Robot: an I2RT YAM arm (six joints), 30 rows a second.
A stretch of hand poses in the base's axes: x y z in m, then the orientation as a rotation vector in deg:
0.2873, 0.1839, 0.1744, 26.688, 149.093, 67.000
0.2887, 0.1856, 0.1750, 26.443, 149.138, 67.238
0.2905, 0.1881, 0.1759, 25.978, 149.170, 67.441
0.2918, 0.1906, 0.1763, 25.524, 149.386, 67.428
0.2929, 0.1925, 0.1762, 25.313, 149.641, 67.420
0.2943, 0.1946, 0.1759, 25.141, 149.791, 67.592
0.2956, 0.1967, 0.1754, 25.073, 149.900, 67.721
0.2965, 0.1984, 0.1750, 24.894, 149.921, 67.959
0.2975, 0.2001, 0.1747, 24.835, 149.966, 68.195
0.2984, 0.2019, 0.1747, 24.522, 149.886, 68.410
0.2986, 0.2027, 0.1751, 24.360, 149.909, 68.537
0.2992, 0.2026, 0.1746, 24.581, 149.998, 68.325
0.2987, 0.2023, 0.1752, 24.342, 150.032, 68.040
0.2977, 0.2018, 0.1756, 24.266, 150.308, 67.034
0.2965, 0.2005, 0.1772, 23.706, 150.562, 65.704
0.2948, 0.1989, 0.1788, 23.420, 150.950, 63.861
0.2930, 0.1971, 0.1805, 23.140, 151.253, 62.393
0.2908, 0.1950, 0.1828, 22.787, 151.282, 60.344
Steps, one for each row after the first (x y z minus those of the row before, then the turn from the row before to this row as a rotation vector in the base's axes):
0.0014, 0.0017, 0.0006, 0.127, -0.009, 0.212
0.0018, 0.0025, 0.0009, 0.081, -0.117, 0.320
0.0013, 0.0025, 0.0004, -0.089, -0.008, 0.344
0.0011, 0.0019, -0.0001, -0.066, 0.124, 0.227
0.0014, 0.0021, -0.0003, 0.075, 0.095, 0.202
0.0013, 0.0021, -0.0005, 0.063, 0.093, 0.116
0.0009, 0.0017, -0.0004, 0.138, 0.002, 0.164
0.0010, 0.0017, -0.0003, 0.145, 0.069, 0.108
0.0009, 0.0018, 0.0000, 0.124, -0.140, 0.189
0.0002, 0.0008, 0.0004, 0.065, -0.015, 0.130
0.0006, -0.0001, -0.0005, -0.133, 0.111, -0.133
-0.0005, -0.0003, 0.0006, -0.219, -0.136, 0.081
-0.0010, -0.0005, 0.0004, -0.721, -0.040, -0.071
-0.0012, -0.0013, 0.0016, -0.984, -0.318, 0.120
-0.0017, -0.0016, 0.0016, -1.321, -0.204, -0.088
-0.0018, -0.0018, 0.0017, -1.059, -0.175, -0.037
-0.0022, -0.0021, 0.0023, -1.423, -0.547, -0.228

